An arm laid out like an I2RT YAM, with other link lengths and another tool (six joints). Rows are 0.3 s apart.
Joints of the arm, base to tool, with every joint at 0 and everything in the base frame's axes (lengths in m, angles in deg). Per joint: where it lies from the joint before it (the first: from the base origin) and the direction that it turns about. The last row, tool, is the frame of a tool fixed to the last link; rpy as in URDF.
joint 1: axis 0 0 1 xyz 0 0 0.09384
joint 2: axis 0 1 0 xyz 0.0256 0.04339 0.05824
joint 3: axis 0 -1 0 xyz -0.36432 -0.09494 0
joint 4: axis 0 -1 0 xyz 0.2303 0.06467 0.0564
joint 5: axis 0 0 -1 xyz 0.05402 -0.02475 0.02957
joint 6: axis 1 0 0 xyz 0.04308 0 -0.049
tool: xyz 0.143 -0.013 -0.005 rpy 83.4 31.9 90
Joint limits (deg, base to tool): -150..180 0..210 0..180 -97..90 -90..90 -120..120
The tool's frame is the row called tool.
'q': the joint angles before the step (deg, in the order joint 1, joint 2, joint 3, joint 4, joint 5, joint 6). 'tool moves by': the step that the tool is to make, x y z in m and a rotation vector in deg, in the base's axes. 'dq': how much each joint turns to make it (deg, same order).
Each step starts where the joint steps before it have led.
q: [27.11, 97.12, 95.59, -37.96, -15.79, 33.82]
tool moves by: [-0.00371, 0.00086, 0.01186, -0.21, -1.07, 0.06]
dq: [0.66, -0.51, 1.86, -1.56, 0.89, -0.15]
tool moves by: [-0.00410, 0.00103, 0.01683, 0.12, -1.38, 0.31]
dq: [0.57, -0.46, 2.86, -2.12, 0.54, -0.27]
